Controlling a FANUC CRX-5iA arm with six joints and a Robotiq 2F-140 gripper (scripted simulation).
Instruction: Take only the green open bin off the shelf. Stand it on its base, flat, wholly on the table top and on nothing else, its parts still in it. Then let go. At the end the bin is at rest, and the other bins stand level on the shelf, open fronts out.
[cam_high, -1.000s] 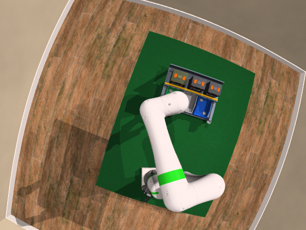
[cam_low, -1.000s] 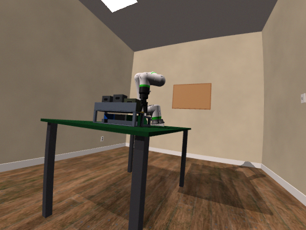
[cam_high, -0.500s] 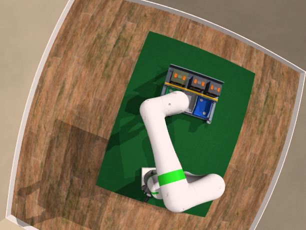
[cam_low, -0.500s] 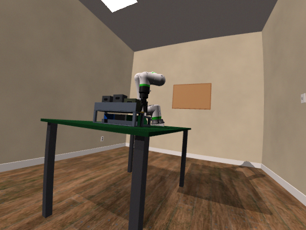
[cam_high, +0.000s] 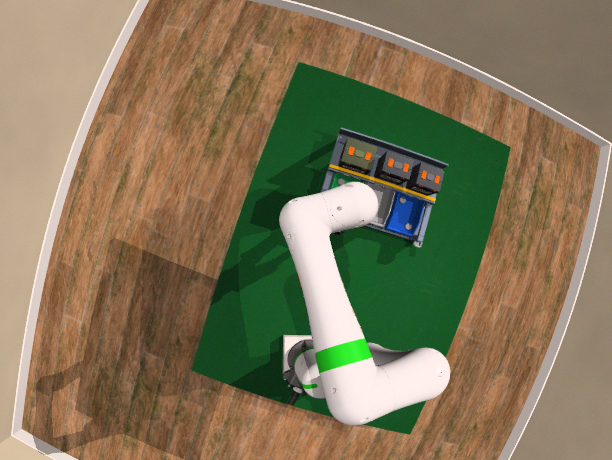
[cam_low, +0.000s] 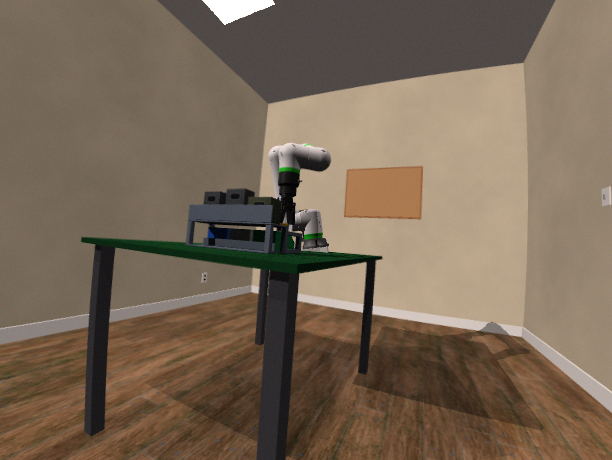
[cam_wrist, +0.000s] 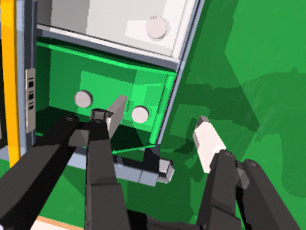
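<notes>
Right now the green open bin is 80 mm ahead of my hand, 10 mm to the left of it and 40 mm below it. Round my hand: grey bin: 100 mm ahead, 100 mm to the right, 40 mm below; blue bin: 120 mm ahead, 210 mm to the right, 40 mm below.
</notes>
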